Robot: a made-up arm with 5 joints.
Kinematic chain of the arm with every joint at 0, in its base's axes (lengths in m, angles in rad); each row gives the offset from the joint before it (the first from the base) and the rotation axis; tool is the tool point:
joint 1: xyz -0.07 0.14 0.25 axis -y
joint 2: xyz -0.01 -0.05 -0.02 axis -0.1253 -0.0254 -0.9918
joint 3: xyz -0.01 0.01 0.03 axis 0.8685 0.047 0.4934
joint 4: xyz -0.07 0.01 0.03 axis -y
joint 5: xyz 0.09 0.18 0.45 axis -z
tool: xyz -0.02 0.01 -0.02
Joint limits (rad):
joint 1: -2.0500..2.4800
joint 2: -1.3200..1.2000
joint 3: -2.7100..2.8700
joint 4: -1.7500..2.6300
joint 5: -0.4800..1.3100
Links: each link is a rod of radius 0.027 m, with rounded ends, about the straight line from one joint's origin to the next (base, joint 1, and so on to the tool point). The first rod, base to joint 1, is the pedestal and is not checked.
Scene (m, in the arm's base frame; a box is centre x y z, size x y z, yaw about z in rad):
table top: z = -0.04
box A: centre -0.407 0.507 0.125 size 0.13 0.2 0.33 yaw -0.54
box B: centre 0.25 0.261 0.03 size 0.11 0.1 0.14 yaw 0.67
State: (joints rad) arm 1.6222 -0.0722 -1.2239 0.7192 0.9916
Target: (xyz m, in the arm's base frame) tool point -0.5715 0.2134 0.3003
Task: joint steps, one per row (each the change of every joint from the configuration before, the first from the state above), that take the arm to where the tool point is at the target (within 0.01 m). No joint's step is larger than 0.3 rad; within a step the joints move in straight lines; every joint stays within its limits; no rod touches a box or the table.
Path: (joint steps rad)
1: -0.1469 0.2494 0.1902 -0.0778 -0.0728
2: -0.1470 0.2494 0.1902 -0.0779 -0.0727
3: -0.1469 0.2493 0.1902 -0.0778 -0.0728
4: -0.1469 0.2494 0.1901 -0.0778 -0.0728
5: 0.0678 -0.2486 0.1282 -0.0842 0.0486
6: 0.0679 -0.2485 0.1282 -0.0842 0.0485
7: 0.0678 -0.2486 0.1282 -0.0841 0.0485
8: 0.0679 -0.2486 0.1282 -0.0842 0.0486
9: 0.0678 -0.2486 0.1282 -0.0842 0.0485

